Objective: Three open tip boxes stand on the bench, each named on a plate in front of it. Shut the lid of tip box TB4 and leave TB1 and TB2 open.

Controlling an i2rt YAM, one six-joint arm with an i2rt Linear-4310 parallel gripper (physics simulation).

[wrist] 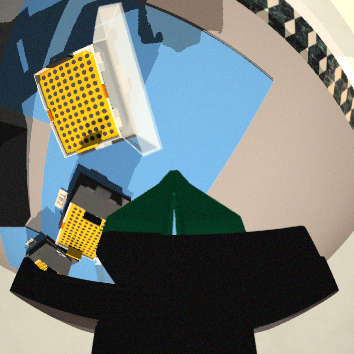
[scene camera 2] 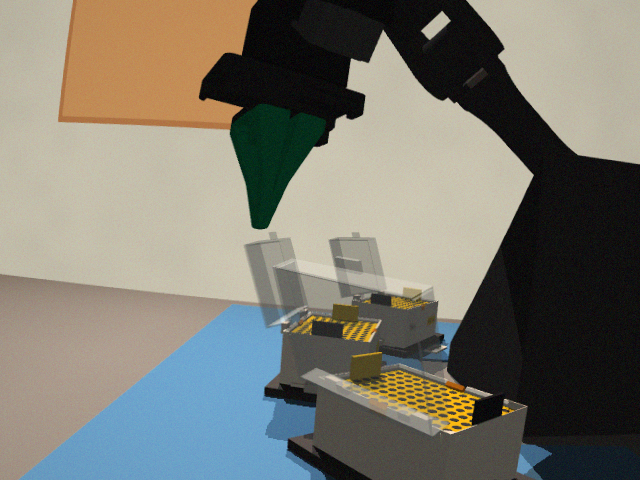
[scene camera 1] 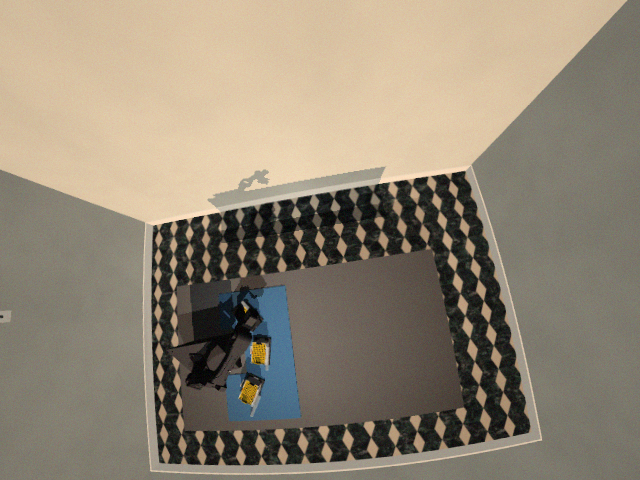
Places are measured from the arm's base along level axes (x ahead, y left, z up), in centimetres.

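Pixels of known places: gripper, fingertip midpoint: (wrist: 173, 177) (scene camera 2: 259, 228) (scene camera 1: 257, 317); arm's base, link origin: (scene camera 2: 631, 288) (scene camera 1: 200, 362).
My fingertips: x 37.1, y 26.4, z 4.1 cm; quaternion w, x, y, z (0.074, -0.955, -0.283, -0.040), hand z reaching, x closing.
For each thing: its middle in the pictures, then the offset to it from my fingertips. "spot": a spot on its surface instead. Level surfaces: height alone.
- TB4, body centre: (scene camera 2: 421, 387) (wrist: 72, 103) (scene camera 1: 245, 318) dx -11.7, dy -1.4, dz -10.0 cm
- blue mat, surface height: dz -16.4 cm
- brown bench, surface height: dz -16.7 cm
- middle box's clear lid, surface spot: (scene camera 2: 268, 281) spot: dx +2.7, dy -16.2, dz -5.6 cm
TB4 (scene camera 1: 246, 310) (scene camera 2: 413, 444) (wrist: 80, 102) is the nearest box in scene camera 2, with a yellow perforated rack; its plate does not show. Its clear lid (scene camera 2: 361, 281) (wrist: 135, 95) stands open on the side away from the arm base. The other two boxes, middle (scene camera 1: 259, 352) (scene camera 2: 325, 356) (wrist: 82, 227) and far (scene camera 1: 250, 392) (scene camera 2: 398, 322) (wrist: 52, 256), are TB1 and TB2, both open; I cannot tell which is which. My gripper (scene camera 2: 260, 226) (wrist: 173, 177) is shut and empty, above the mat beyond TB4's lid side, apart from the lid. The arm partly covers TB4 in scene camera 1.
The boxes stand on a blue mat (scene camera 1: 283, 372) (scene camera 2: 170, 392) (wrist: 200, 115) on a brown bench (scene camera 1: 372, 330). The middle box's clear lid (scene camera 2: 268, 281) and the far box's clear lid (scene camera 2: 356, 266) stand upright. The arm base is on the boxes' other side, right in scene camera 2.
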